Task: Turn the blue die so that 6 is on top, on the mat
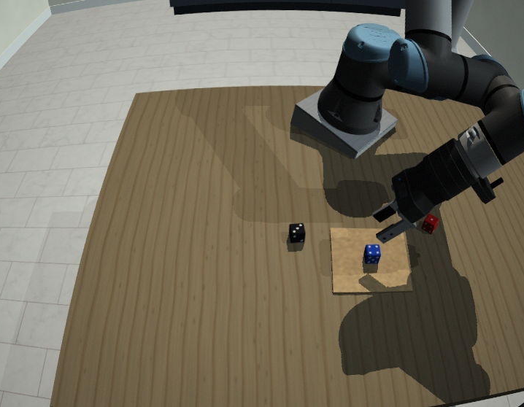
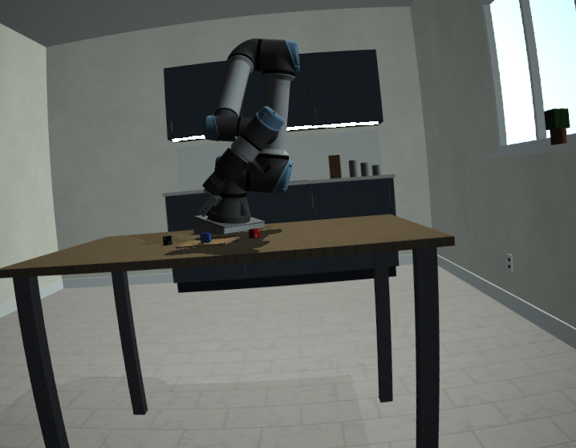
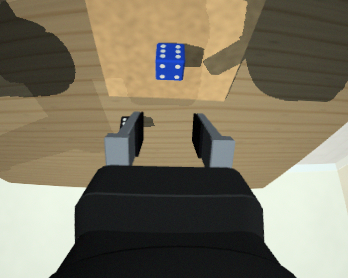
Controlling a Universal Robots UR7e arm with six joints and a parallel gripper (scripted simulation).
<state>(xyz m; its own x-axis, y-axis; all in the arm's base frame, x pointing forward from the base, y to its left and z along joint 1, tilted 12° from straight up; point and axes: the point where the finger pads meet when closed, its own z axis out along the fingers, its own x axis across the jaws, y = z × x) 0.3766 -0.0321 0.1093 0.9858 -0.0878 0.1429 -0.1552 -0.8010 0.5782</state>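
Now: the blue die 10 mm to the right of my hand and 80 mm below it. The rest, counted from my hand: black die 60 mm behind, 140 mm to the right, 80 mm below; red die 60 mm behind, 120 mm to the left, 80 mm below; tan mat 10 mm to the right, 90 mm below.
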